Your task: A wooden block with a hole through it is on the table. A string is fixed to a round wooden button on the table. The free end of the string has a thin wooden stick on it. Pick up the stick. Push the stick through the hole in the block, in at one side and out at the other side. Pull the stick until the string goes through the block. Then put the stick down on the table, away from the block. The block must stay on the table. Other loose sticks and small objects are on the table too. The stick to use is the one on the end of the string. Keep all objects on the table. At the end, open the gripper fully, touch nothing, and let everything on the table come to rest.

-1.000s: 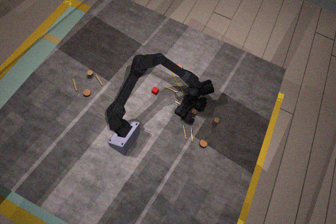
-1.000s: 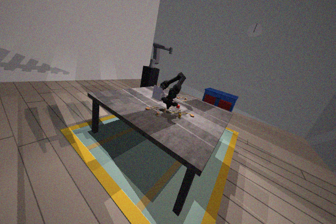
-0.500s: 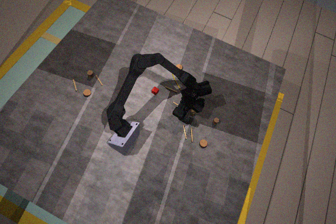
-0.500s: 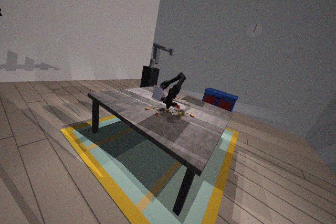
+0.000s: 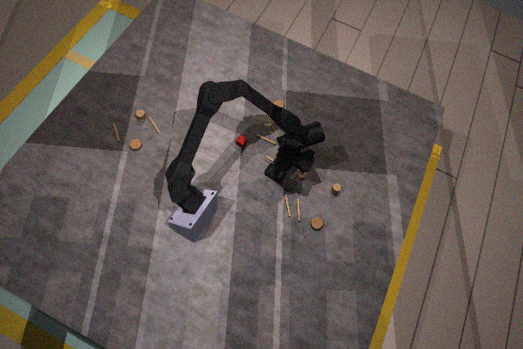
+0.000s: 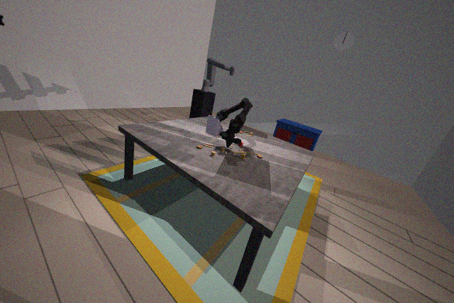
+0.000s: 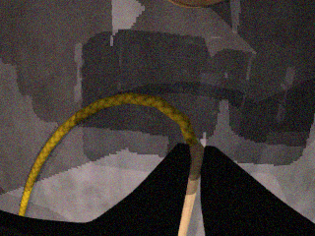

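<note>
My gripper tip is now 1 cm short of the red block and 17 cm to the right of it. From my gripper tip the other things lie so: round wooden block (7 cm to the right); yellow block (16 cm ahead, 2 cm to the right); round wooden button (22 cm ahead, 14 cm to the left, 1 cm below).
</note>
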